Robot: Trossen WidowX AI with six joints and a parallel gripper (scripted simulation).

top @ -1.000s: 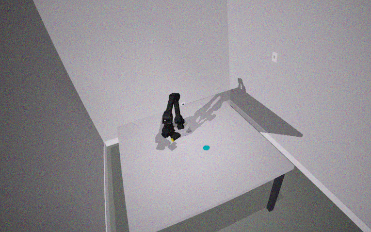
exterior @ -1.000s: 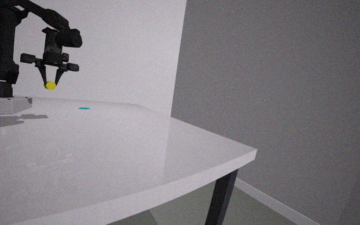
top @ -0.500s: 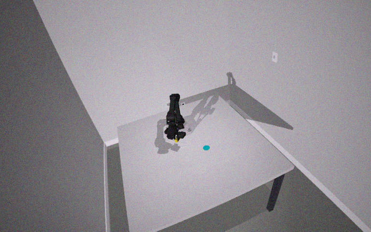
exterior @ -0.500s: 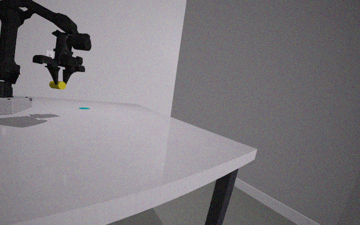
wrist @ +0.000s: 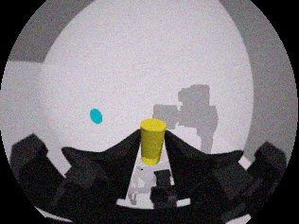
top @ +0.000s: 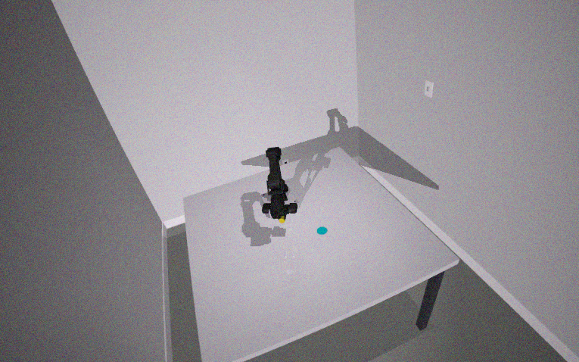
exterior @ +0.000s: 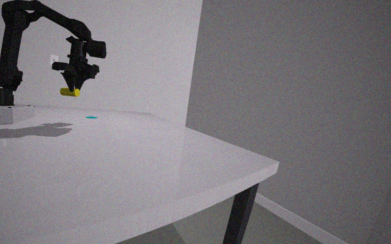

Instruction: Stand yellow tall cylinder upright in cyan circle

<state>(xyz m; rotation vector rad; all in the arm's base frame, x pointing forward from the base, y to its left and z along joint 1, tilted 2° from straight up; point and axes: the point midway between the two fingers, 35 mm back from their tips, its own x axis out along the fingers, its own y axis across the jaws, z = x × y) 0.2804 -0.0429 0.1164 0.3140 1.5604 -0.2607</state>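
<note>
Now: the yellow cylinder 2 cm behind my gripper tip and 1 cm to the left of it. The rest, counted from my gripper tip: cyan circle: 3 cm ahead, 21 cm to the left, 13 cm below.
</note>
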